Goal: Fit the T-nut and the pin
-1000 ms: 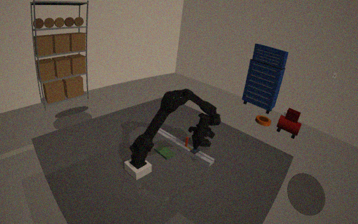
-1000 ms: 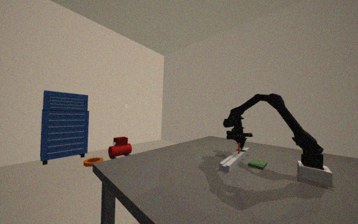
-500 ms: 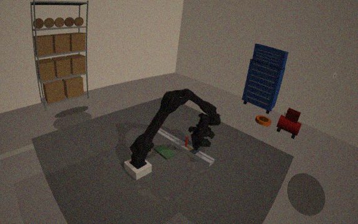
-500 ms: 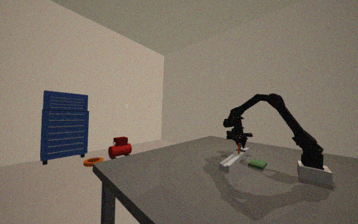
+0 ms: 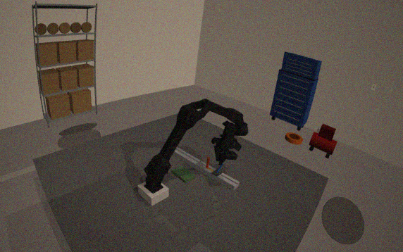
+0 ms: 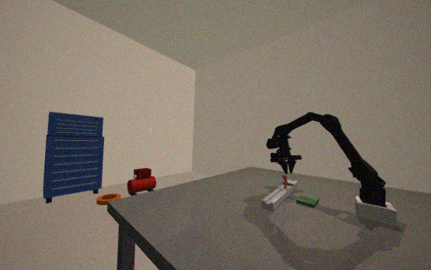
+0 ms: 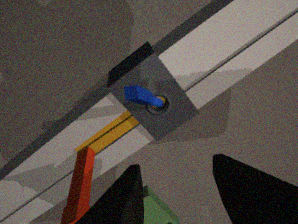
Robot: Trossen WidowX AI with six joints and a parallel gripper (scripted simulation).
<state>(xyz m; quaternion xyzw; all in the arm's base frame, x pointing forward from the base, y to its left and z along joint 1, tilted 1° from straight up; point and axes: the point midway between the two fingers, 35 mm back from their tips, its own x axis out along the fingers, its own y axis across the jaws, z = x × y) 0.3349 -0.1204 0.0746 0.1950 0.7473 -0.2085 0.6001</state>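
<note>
Right now my gripper tip is 10 mm short of the blue pin and 50 mm above it. From my gripper tip the other things lie so: green tray: 120 mm behind, 110 mm to the left, 90 mm below.
</note>
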